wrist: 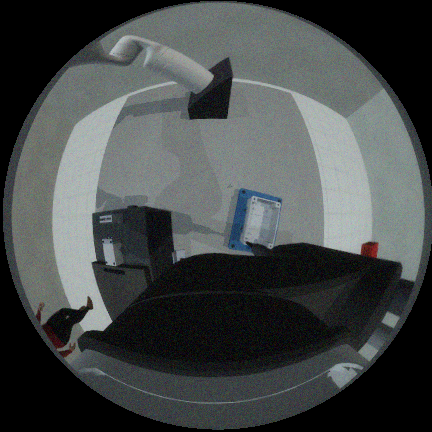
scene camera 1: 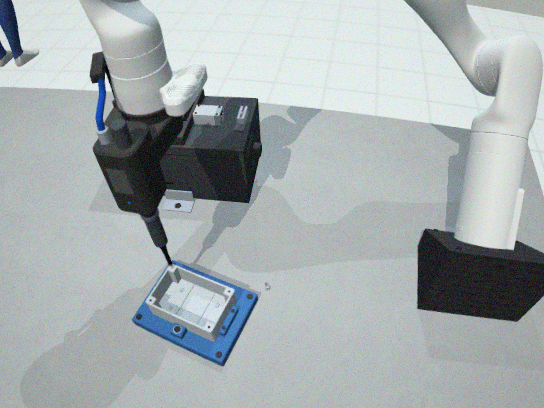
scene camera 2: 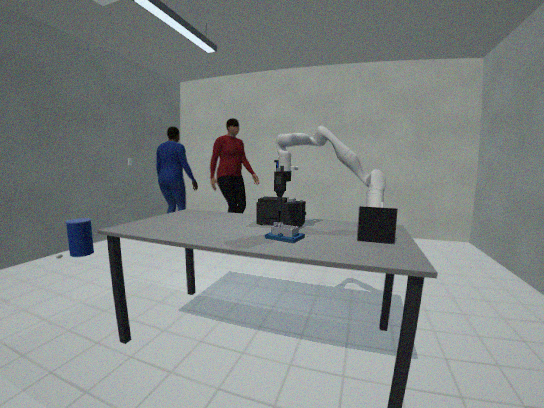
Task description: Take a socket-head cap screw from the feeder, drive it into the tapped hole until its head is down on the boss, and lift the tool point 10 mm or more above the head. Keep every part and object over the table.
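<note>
My gripper, a black powered screwdriver [scene camera 1: 170, 263] [wrist: 250, 244], points down with its thin tip at the far corner boss of the white open housing [scene camera 1: 160, 314] [wrist: 278, 220]. Whether the tip touches the boss, and whether a screw is there, is too small to tell. The driver body [scene camera 2: 280, 182] stands upright over the table in the second scene view. The housing sits on a blue plate [scene camera 1: 197, 352] [scene camera 2: 285, 238] [wrist: 238, 220]. The black feeder [scene camera 1: 225, 172] [scene camera 2: 294, 213] [wrist: 159, 235] stands behind the tool, with a small metal bracket [scene camera 1: 185, 206] at its foot.
Tiny loose pieces [scene camera 1: 267, 286] [wrist: 229, 186] lie on the table [scene camera 1: 325, 350] [scene camera 2: 200, 235] right of the blue plate. The black arm base [scene camera 1: 465, 285] [scene camera 2: 377, 225] [wrist: 210, 106] stands at the right. Two people [scene camera 2: 171, 162] [scene camera 2: 231, 160] stand behind the table.
</note>
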